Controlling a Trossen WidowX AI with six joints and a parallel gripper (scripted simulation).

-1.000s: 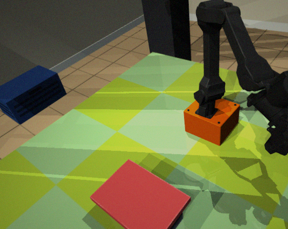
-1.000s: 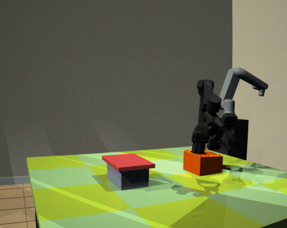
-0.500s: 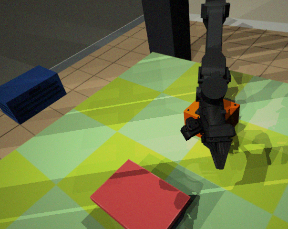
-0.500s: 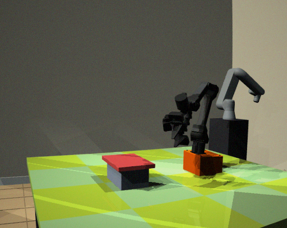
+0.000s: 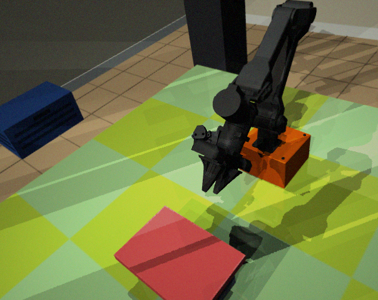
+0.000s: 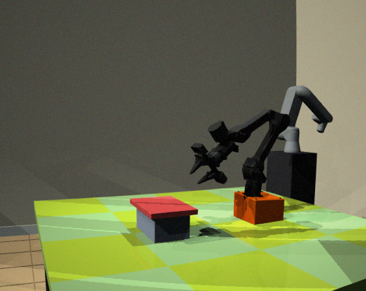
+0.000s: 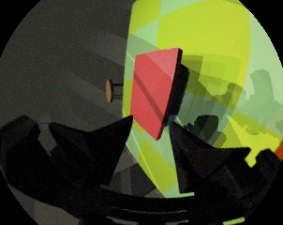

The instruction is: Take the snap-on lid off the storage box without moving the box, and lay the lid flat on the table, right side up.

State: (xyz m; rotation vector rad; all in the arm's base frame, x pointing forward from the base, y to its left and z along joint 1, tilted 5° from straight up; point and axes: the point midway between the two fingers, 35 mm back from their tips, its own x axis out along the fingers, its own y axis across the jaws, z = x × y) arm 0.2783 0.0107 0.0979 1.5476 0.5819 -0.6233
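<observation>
Now: gripper tip 13 cm short of the red lid, 9 cm above it and 1 cm to the left of it. Also, from my gripper tip: grey-blue storage box: 14 cm below, 13 cm ahead, 1 cm to the right.
</observation>
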